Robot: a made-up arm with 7 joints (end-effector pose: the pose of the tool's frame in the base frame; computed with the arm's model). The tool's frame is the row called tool.
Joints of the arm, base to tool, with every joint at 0 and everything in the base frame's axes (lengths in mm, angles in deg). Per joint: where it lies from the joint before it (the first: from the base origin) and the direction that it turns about. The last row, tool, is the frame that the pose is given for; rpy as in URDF.
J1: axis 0.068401 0.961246 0.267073 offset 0 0 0
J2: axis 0.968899 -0.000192 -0.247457 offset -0.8 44.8 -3
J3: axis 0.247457 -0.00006 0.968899 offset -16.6 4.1 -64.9
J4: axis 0.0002 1 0.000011 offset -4.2 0 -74.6
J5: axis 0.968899 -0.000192 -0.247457 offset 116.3 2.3 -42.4
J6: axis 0.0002 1 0.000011 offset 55.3 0 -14.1
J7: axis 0.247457 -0.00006 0.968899 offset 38.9 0 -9.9
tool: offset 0 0 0 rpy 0 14.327 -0.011
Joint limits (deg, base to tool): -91.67..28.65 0..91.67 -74.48..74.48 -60..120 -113..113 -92.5..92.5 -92.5..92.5
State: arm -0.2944 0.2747 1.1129 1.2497 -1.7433 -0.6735 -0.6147
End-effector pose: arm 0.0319 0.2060 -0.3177 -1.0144 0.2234 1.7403
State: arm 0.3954 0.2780 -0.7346 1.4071 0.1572 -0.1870 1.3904
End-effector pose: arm -0.1924 0.1143 -0.3010 1.8839 0.4446 0.8429
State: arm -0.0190 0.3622 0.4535 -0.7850 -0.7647 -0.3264 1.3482
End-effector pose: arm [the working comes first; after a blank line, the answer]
Working (the frame after each row of the table, in the pose's form):
after J1: 0.0000 0.0000 0.0000 -0.0013 -0.0183 -0.0051
after J2: -0.0005 0.0448 -0.0031 0.3508 -0.0028 -0.0929
after J3: -0.0145 0.0724 -0.0627 0.4287 -0.1721 0.3144
after J4: -0.0169 0.1042 -0.1302 0.6737 -0.8549 -0.1497
after J5: 0.0864 0.1172 -0.0633 -0.2868 -0.8906 0.1332
after J6: 0.1318 0.1192 -0.0288 -0.5047 -1.1940 0.3823
after J7: 0.1544 0.1231 0.0042 -1.0138 -0.1422 1.5683

0.1544 0.1231 0.0042 -0.9978 -0.0079 1.3566
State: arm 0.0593 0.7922 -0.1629 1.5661 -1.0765 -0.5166 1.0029
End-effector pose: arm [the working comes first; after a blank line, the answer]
Working (the frame after each row of the table, in the pose's form):
after J1: 0.0000 0.0000 0.0000 0.0045 0.0570 0.0160
after J2: -0.0017 0.0448 -0.0027 0.7579 0.1282 -0.1623
after J3: -0.0158 0.0953 -0.0446 0.6960 0.2332 -0.2821
after J4: -0.0191 0.1461 -0.0993 1.9207 0.8445 1.5518
after J5: -0.0565 0.2365 -0.1752 0.9070 0.5932 1.6047
after J6: -0.0690 0.2771 -0.2133 0.7364 0.2359 1.1931
after J7: -0.0618 0.3132 -0.2295 0.9104 -0.5017 1.8433

-0.0618 0.3132 -0.2295 0.8247 -0.3392 2.0519
